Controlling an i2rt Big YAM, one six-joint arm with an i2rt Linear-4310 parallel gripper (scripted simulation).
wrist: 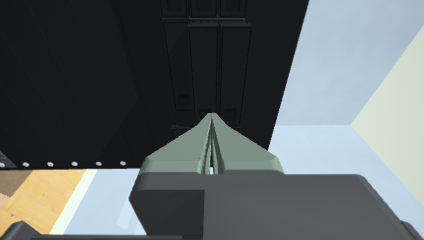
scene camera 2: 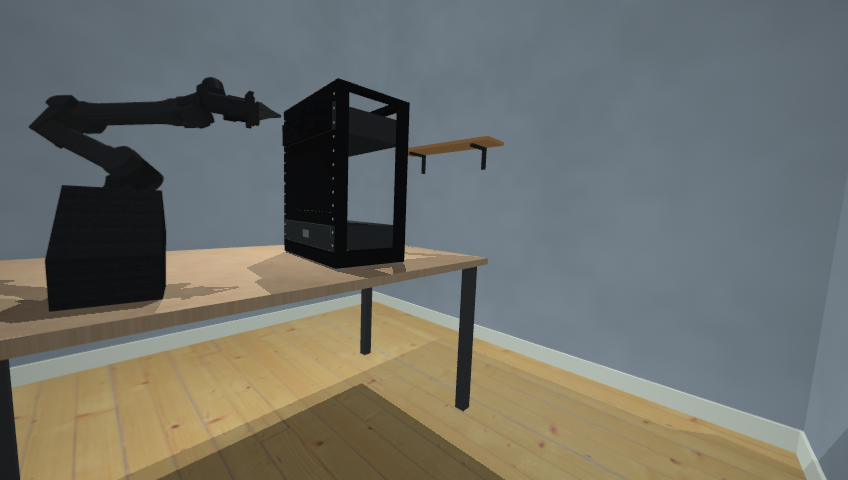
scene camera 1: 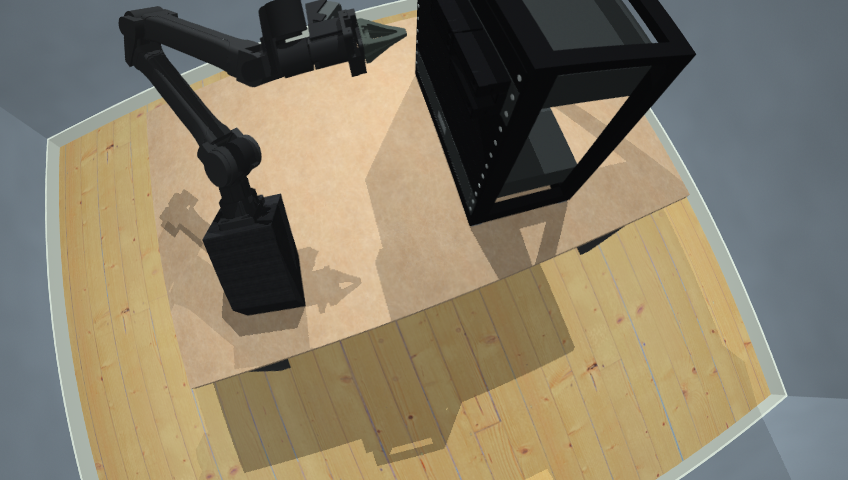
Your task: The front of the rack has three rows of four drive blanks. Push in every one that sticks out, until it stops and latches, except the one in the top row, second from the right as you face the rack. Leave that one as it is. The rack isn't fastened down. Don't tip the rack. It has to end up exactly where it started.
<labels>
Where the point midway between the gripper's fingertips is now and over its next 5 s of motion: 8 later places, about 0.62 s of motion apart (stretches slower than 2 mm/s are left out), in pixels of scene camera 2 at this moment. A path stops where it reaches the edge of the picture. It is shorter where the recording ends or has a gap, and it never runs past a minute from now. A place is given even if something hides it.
The gripper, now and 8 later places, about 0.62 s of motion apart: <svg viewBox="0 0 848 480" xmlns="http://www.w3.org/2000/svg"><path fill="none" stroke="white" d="M280 116L295 121L299 121L304 122L307 123L288 124L281 120L288 121L308 125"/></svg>
</labels>
